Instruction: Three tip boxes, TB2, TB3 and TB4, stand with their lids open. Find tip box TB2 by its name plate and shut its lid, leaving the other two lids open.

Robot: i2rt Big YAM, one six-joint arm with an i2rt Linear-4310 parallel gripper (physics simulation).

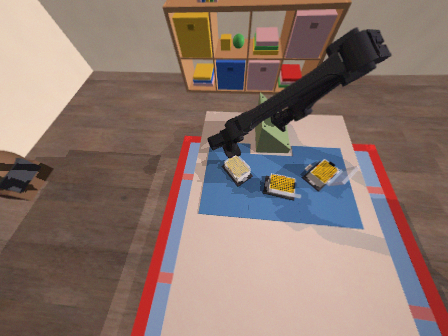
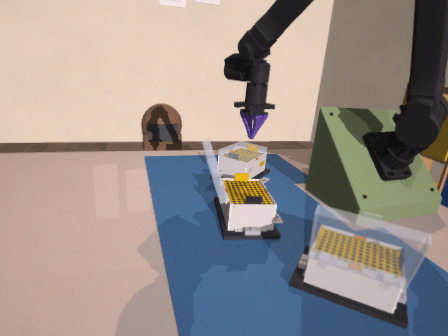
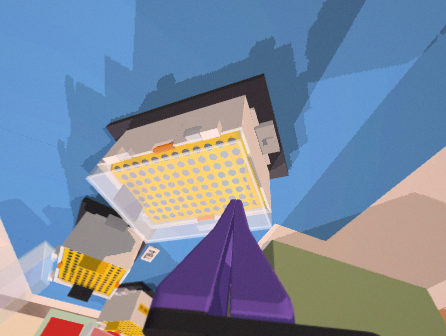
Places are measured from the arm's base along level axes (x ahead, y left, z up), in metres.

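Where they show: gripper, fingertip midpoint: [image 1: 231, 157] [image 2: 250, 138] [image 3: 236, 205]; arm's base at its link origin: [image 1: 276, 121] [image 2: 384, 157].
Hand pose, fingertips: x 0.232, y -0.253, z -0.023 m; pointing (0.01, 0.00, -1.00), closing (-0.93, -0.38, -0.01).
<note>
Things, the pixels of their top centre, and the offset from my fingertips. "*": a spot on its surface instead. Level surfaces: height alone.
- far-left tip box at its top centre: [image 3: 188, 214] [image 2: 248, 148] [image 1: 239, 163] dx +0.026, dy +0.043, dz -0.016 m
- middle tip box at its top centre: [image 3: 95, 283] [image 2: 253, 188] [image 1: 282, 180] dx +0.111, dy +0.262, dz -0.027 m
- plate reading TB4 at a spot on its surface: [image 3: 150, 253] * dx +0.056, dy +0.268, dz -0.091 m
- right-hand tip box at its top centre: [image 2: 359, 242] [image 1: 323, 168] dx +0.036, dy +0.471, dz -0.027 m
- blue mat at its surface level: dz -0.093 m
- table at its surface level: dz -0.096 m
The far-left tip box [image 1: 237, 169] [image 2: 242, 164] [image 3: 185, 180] has its clear lid lying down over the yellow rack. I cannot read its name plate. The middle tip box [image 1: 281, 185] [image 2: 251, 212] [image 3: 102, 240] has its lid [image 2: 214, 167] [image 3: 31, 270] standing open; a plate reading TB4 [image 3: 150, 253] lies beside it. The right-hand tip box [image 1: 322, 173] [image 2: 352, 282] [image 3: 125, 306] has its clear lid [image 1: 350, 174] raised open; its plate is not legible. My gripper [image 1: 233, 153] [image 2: 251, 137] [image 3: 236, 205] is shut and empty, with its purple tips above the far-left box, apart from it.
The boxes stand on a blue mat [image 1: 240, 202] [image 2: 192, 280]. A green sloped block [image 1: 270, 137] [image 2: 345, 175] [image 3: 345, 285] stands behind them, close to the arm. A shelf unit [image 1: 250, 35] stands beyond the table [image 1: 260, 270].
</note>
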